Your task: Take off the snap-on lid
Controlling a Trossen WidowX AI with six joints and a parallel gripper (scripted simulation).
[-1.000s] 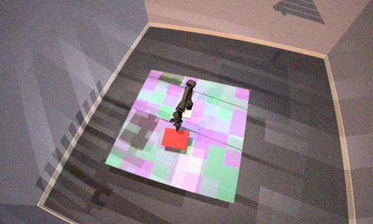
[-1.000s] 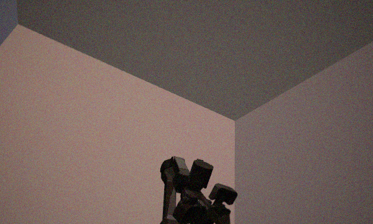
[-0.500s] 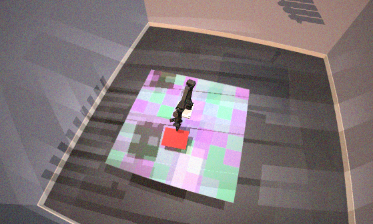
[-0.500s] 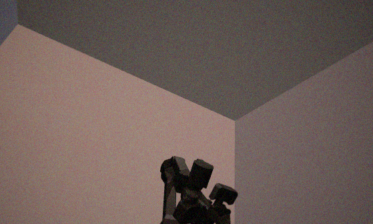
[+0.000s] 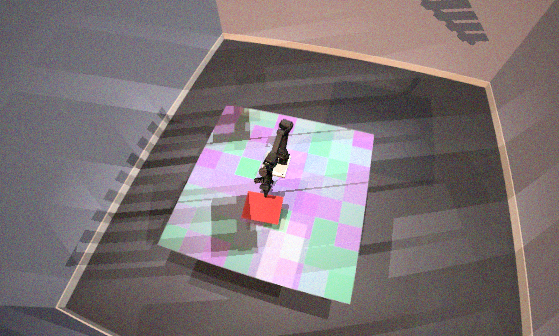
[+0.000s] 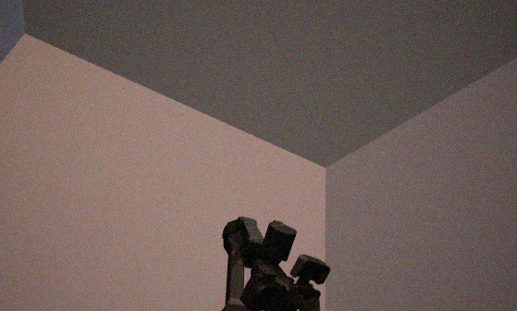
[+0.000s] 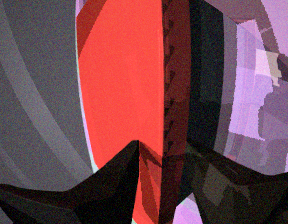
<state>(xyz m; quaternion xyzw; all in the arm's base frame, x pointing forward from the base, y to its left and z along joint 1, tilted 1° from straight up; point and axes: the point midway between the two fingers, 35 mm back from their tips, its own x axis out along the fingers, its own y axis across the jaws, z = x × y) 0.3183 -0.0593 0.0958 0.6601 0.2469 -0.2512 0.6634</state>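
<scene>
My gripper tip is now 80 mm short of the red lid. The rest, counted from my gripper tip: storage box: 70 mm ahead, 50 mm below.
</scene>
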